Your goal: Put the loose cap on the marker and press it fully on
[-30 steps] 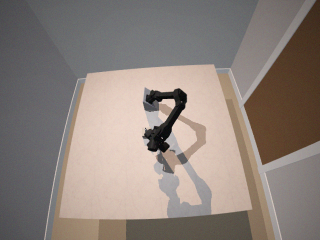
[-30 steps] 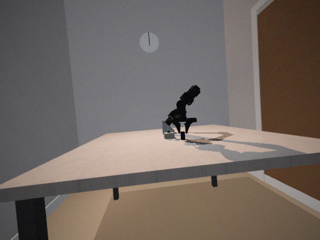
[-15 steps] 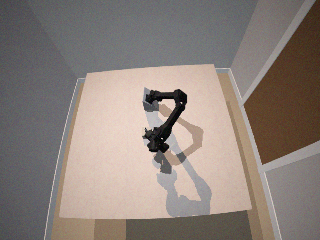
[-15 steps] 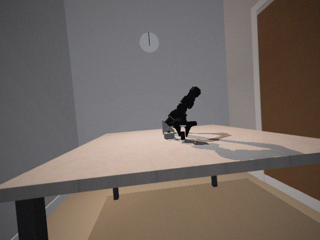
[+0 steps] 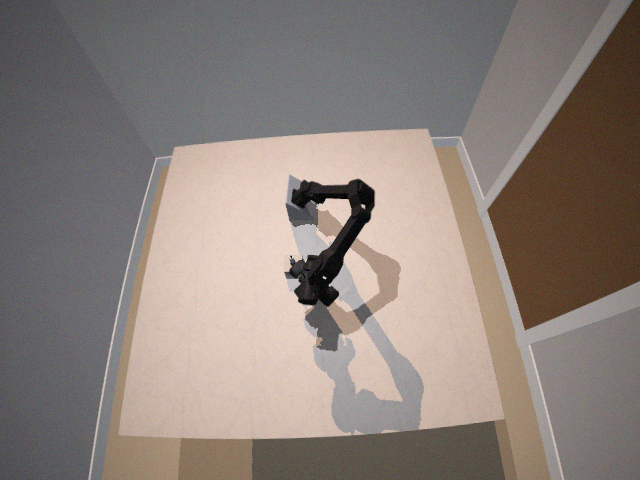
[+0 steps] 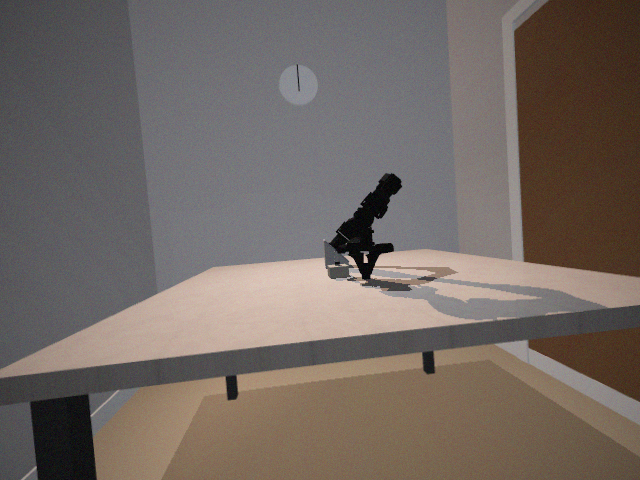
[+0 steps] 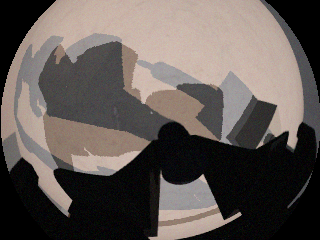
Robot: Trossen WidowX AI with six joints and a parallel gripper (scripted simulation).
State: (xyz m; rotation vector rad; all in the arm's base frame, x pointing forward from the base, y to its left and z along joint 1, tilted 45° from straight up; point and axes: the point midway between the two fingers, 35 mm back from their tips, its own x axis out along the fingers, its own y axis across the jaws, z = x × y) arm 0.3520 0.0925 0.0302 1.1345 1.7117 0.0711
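Right now my gripper tip is 100 mm past the grey holder block and 90 mm to the left of it. The rest, counted from my gripper tip: dark cap (10 mm above).
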